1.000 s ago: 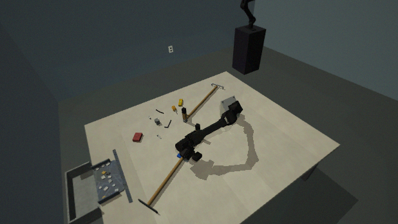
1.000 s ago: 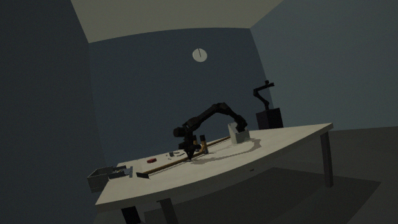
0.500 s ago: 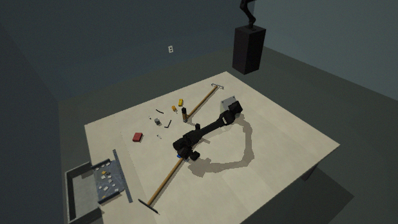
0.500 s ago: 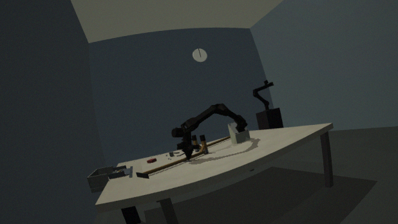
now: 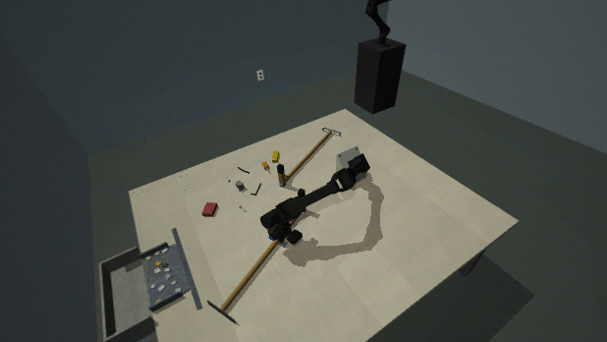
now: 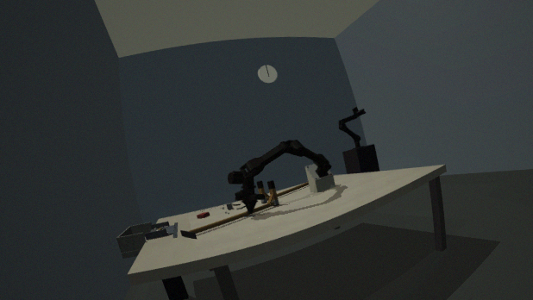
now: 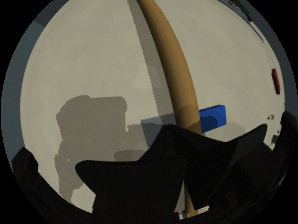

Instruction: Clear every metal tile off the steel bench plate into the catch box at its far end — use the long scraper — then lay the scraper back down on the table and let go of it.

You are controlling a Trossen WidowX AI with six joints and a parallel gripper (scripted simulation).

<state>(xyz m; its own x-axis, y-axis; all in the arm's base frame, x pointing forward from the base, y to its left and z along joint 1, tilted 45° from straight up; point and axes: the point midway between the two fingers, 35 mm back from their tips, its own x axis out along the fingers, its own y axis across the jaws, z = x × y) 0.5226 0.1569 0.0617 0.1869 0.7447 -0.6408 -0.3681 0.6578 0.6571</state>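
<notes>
The long scraper lies 7 cm ahead of my gripper tip, 5 cm above it and 2 cm to the left of it. The rest, counted from my gripper tip: black hex key: 37 cm to the right, 3 cm behind, 1 cm below; then blue piece: 2 cm to the right, 1 cm below, 1 cm ahead; then red block: 37 cm to the right, 23 cm ahead.
</notes>
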